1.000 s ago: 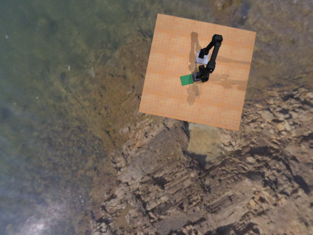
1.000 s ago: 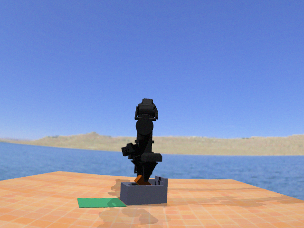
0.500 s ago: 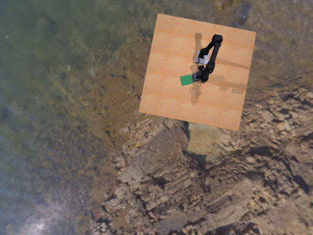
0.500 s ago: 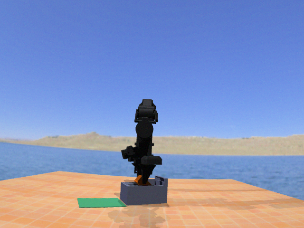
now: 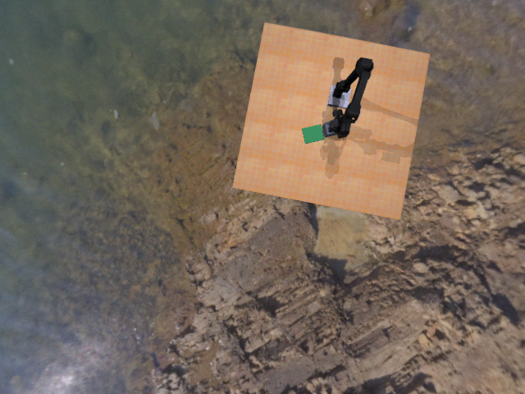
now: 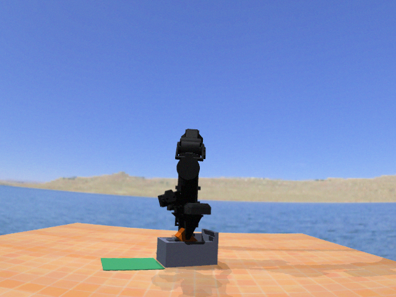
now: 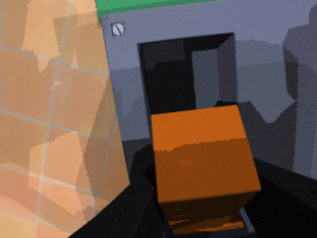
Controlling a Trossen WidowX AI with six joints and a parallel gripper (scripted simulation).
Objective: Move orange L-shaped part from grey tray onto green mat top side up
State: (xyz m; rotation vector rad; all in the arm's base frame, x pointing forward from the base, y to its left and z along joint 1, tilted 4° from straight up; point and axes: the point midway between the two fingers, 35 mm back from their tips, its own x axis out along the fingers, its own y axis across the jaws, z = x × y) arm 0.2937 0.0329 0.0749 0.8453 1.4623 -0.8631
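Now: gripper tip 5 cm short of the green mat, 13 cm to the left of it and 8 cm above it. From my gripper tip the other things lie so: orange L-shaped part (3 cm behind, 2 cm to the left, 3 cm below).
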